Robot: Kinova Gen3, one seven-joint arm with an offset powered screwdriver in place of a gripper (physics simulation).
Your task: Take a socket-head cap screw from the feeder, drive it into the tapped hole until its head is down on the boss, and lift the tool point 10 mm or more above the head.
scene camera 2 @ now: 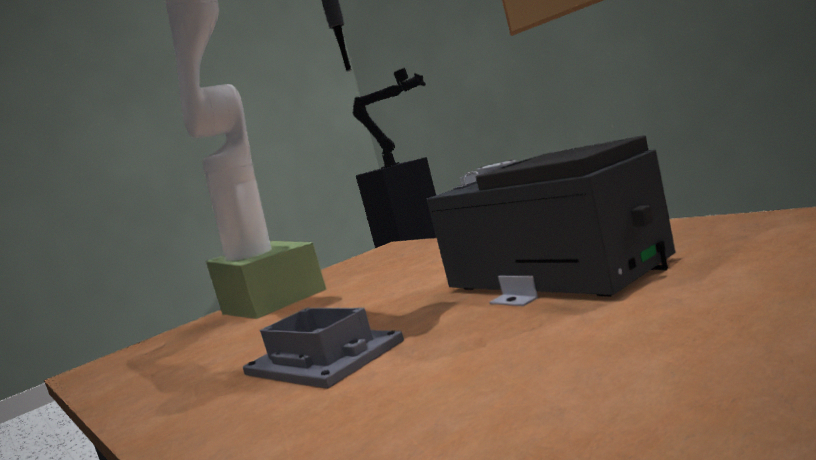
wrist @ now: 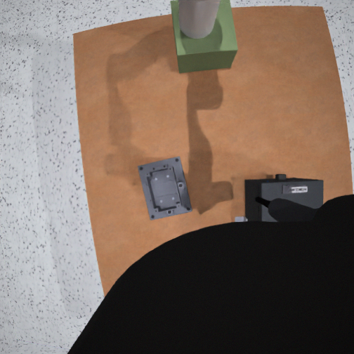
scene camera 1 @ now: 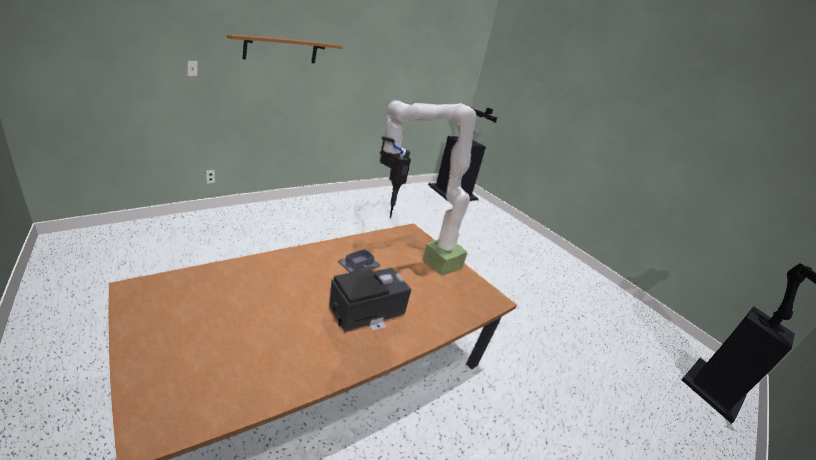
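Observation:
My screwdriver [scene camera 1: 390,217] [scene camera 2: 348,69] [wrist: 258,199] points down, its slim black bit high above the table. No screw can be made out at the tip, which is too small to judge. The grey housing [scene camera 1: 360,260] [scene camera 2: 347,337] [wrist: 164,187] is an open rectangular box on a flanged plate on the table. Small bosses with dark holes [scene camera 2: 355,345] [wrist: 180,185] stand at its sides; which hole is the tapped one cannot be told. The black screw feeder [scene camera 1: 371,305] [scene camera 2: 514,240] [wrist: 253,197] stands beside the housing. The tool covers part of it in the wrist view.
The green base block [scene camera 1: 444,257] [scene camera 2: 280,282] [wrist: 205,61] carries the arm at the table's end. A small metal bracket [scene camera 1: 377,324] [scene camera 2: 517,288] [wrist: 240,219] sits against the feeder. Black pedestals [scene camera 1: 742,360] [scene camera 2: 397,200] stand off the wooden table [scene camera 1: 228,342]. A wall shelf [scene camera 1: 285,41] hangs behind.

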